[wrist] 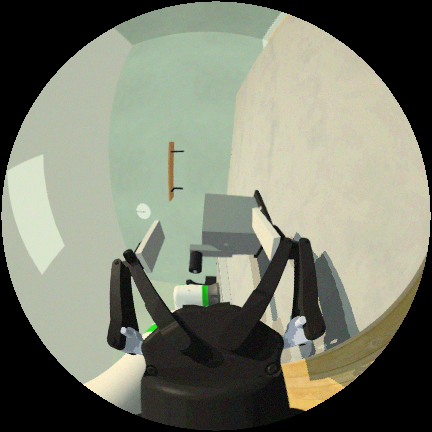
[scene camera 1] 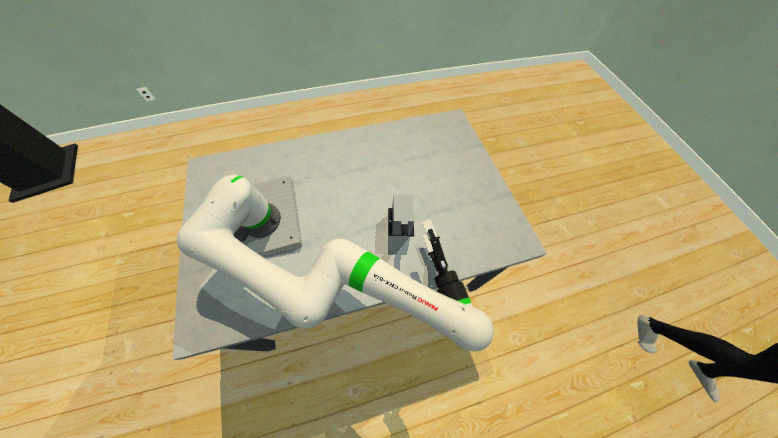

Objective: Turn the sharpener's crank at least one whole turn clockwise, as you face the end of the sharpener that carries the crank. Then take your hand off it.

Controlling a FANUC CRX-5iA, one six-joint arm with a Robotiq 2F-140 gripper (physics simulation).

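Seen in the pictures: gripper, between the fingertips: [wrist: 205,223] [scene camera 1: 426,228]; arm's base, origin of its link: [wrist: 218,294] [scene camera 1: 262,220].
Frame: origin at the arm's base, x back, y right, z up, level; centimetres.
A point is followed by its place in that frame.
Note:
The sharpener [scene camera 1: 403,206] @[x -51.3, y 21.8, z 9.3 cm] [wrist: 230,212] @[x -54.2, y 24.3, z 3.8 cm] is a grey box on a thin black base, standing on the grey table [scene camera 1: 348,168] @[x -41.5, y -13.3, z -3.5 cm] [wrist: 345,125] @[x -69.0, y 42.7, z -3.6 cm]. Its crank has a grey arm and a black knob [scene camera 1: 408,228] @[x -48.1, y 31.1, z 10.8 cm] [wrist: 195,261] @[x -47.8, y 32.0, z 10.0 cm]; in the wrist view the knob's round end points toward the camera. My gripper [scene camera 1: 430,233] @[x -55.0, y 33.0, z 8.6 cm] [wrist: 205,223] @[x -55.0, y 33.0, z 8.6 cm] is open and empty, rolled on its side so that one finger is above the other. In scene camera 1 its tips are just right of the crank end. In the wrist view the knob shows between the two pale pads, with no visible contact.
The robot's arm [scene camera 1: 402,293] @[x -34.5, y 52.5, z 22.4 cm] reaches along the table's near edge from its base plate [scene camera 1: 283,195] @[x -10.9, y -7.3, z 1.1 cm]. A person's legs [scene camera 1: 707,342] show at the right on the floor. A dark post [scene camera 1: 29,152] stands at the left. A wooden shelf [wrist: 171,170] is on the far wall.

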